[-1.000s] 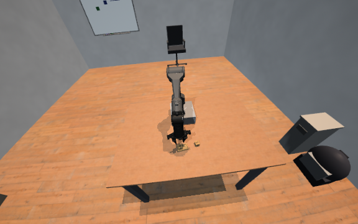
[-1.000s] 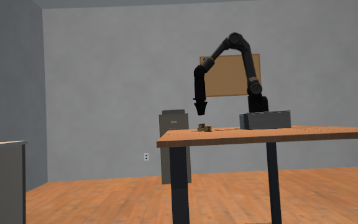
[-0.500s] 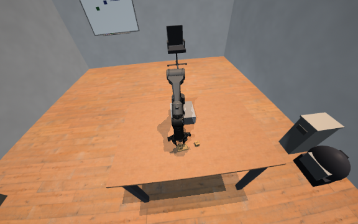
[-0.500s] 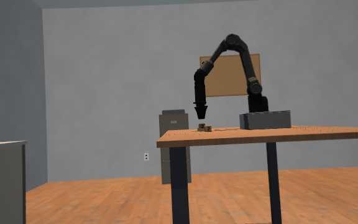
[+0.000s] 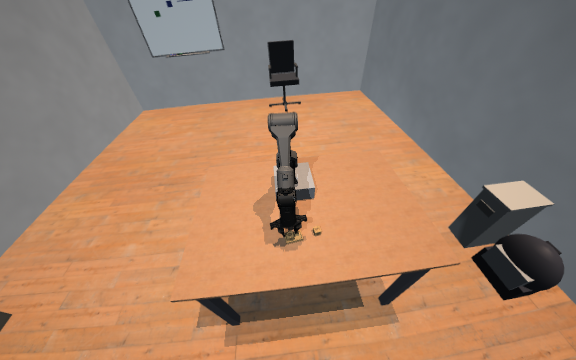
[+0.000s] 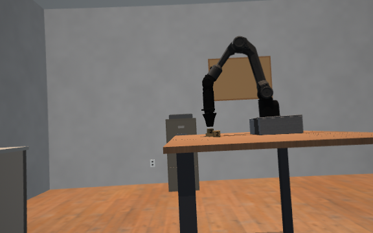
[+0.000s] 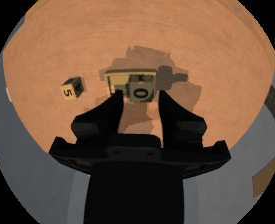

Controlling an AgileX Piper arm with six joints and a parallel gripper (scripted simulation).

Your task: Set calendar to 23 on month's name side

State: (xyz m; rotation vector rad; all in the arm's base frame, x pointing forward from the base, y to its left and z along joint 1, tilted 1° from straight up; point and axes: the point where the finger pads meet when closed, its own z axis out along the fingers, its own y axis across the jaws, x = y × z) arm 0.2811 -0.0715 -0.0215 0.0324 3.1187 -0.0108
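Now: hand 3 cm above the tan calendar cube. Also, from my hand: tan calendar tray: 5 cm below, 2 cm to the left.
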